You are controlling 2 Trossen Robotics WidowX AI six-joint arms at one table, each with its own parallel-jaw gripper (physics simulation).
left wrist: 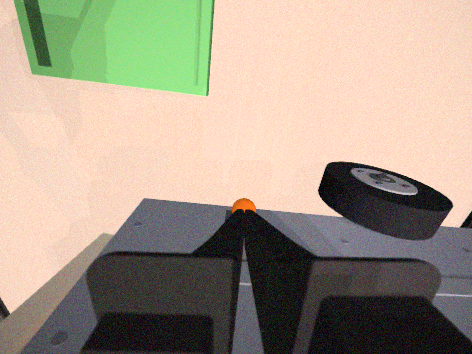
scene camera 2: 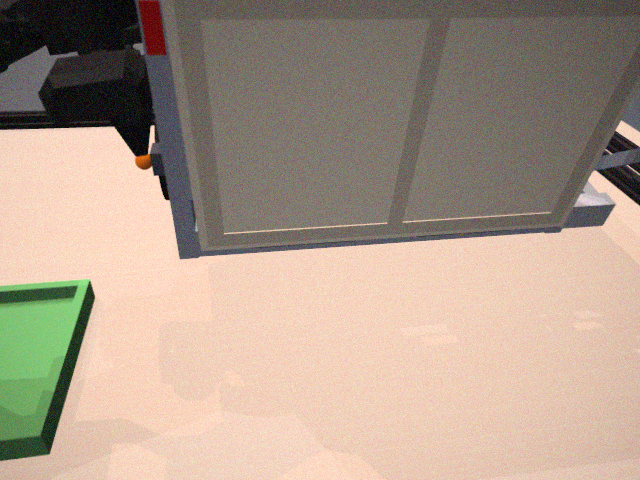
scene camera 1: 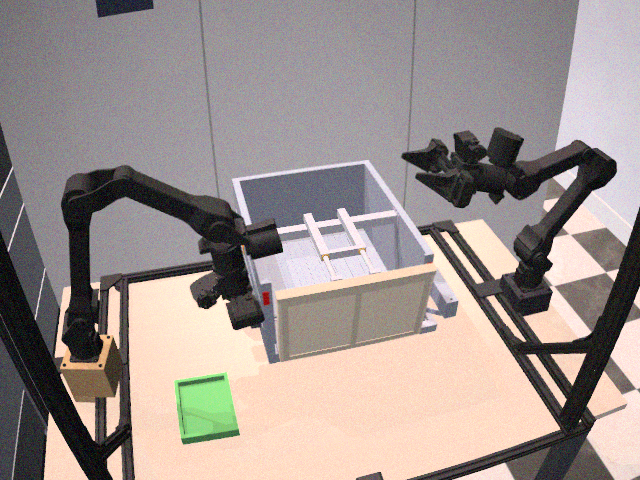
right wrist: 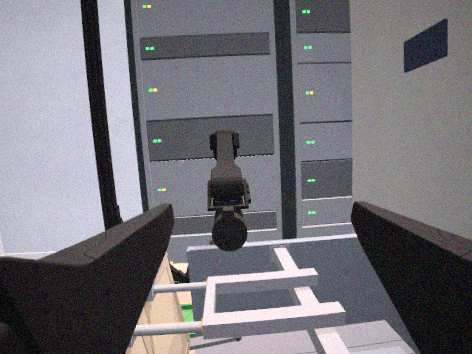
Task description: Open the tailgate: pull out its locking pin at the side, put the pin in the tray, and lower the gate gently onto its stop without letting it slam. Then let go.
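Places are measured from the left arm's base along level axes (x ahead, y left, z up), in centimetres.
Pixels of known places: left gripper, between the fingertips: (left wrist: 243, 216) (scene camera 2: 142, 154); right gripper, between the fingertips: (scene camera 1: 408, 165) (right wrist: 261, 211); left arm's base, origin of its link: (scene camera 1: 86, 351); right arm's base, origin of its link: (scene camera 1: 527, 282).
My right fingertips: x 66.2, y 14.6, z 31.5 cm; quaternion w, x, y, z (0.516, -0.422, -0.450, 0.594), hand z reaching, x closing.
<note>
For each thing: its top centre in the pictures, then the offset to it from my right fingertips. "*": a spot on its surface instead.
- green tray, centre of its top: (left wrist: 112, 6) (scene camera 1: 204, 404) (right wrist: 192, 317) dx -41.5, dy -21.3, dz -40.2 cm
- grey box, a spot on its surface: (scene camera 1: 423, 242) * dx +3.1, dy -4.8, dz -14.4 cm
- white frame, a spot on its surface: (right wrist: 270, 320) * dx -9.7, dy -0.1, dz -13.7 cm
- black wheel, centre of its top: (left wrist: 421, 226) dx -34.3, dy +6.1, dz -32.0 cm
The tailgate (scene camera 1: 320, 325) (scene camera 2: 310, 129) stands upright against the box. The locking pin's orange knob (scene camera 2: 143, 161) (left wrist: 244, 203) sits at the bracket on the box's left post; its shaft is hidden. My left gripper (scene camera 1: 252, 319) (scene camera 2: 141, 148) (left wrist: 243, 216) is shut, its tips together right at the knob, covering part of it in the left wrist view. I see nothing clearly between them. The green tray (scene camera 1: 179, 410) (scene camera 2: 72, 351) (left wrist: 206, 60) holds no pin in the parts that show. My right gripper (scene camera 1: 410, 165) (right wrist: 261, 211) is open and empty, high above the box's right side.
The grey box (scene camera 1: 423, 242) holds a white frame (scene camera 1: 315, 235) (right wrist: 270, 320) with two rods reaching toward the gate. A black wheel (left wrist: 380, 200) is beside the knob on the box's side. A black rail frame (scene camera 1: 125, 361) surrounds the table.
</note>
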